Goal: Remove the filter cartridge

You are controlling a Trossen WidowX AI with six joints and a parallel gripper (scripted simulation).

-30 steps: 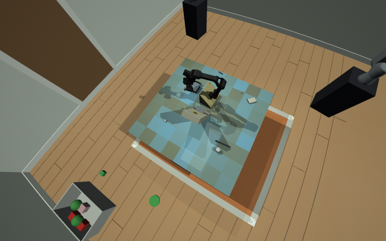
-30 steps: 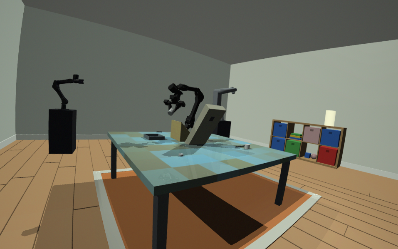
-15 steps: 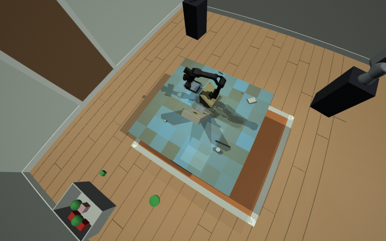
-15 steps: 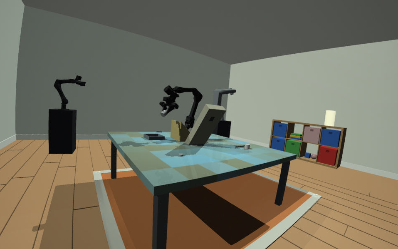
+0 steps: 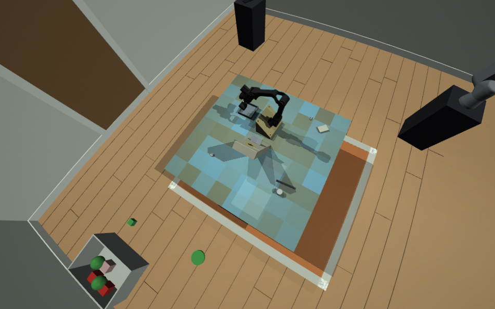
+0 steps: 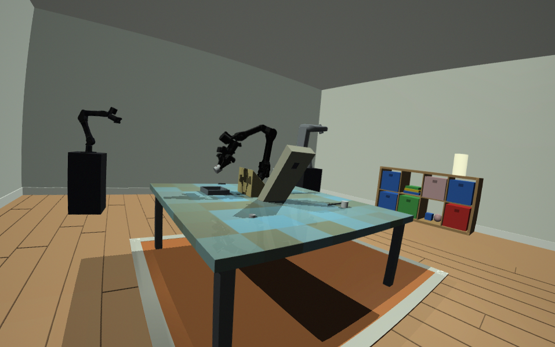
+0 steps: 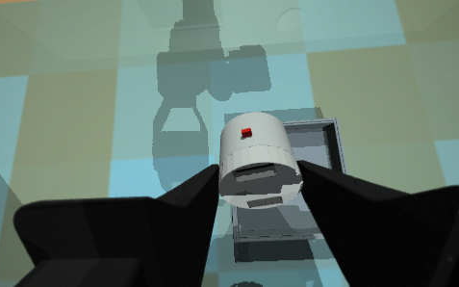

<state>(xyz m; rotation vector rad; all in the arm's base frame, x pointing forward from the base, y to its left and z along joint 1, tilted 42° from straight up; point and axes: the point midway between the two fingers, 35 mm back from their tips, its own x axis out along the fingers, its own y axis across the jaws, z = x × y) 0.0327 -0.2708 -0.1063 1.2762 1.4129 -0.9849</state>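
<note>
Right now the round grey filter cartridge is right at my gripper tip. The rest, counted from my gripper tip: service panel: 330 mm to the left, 290 mm ahead, 20 mm above.
</note>
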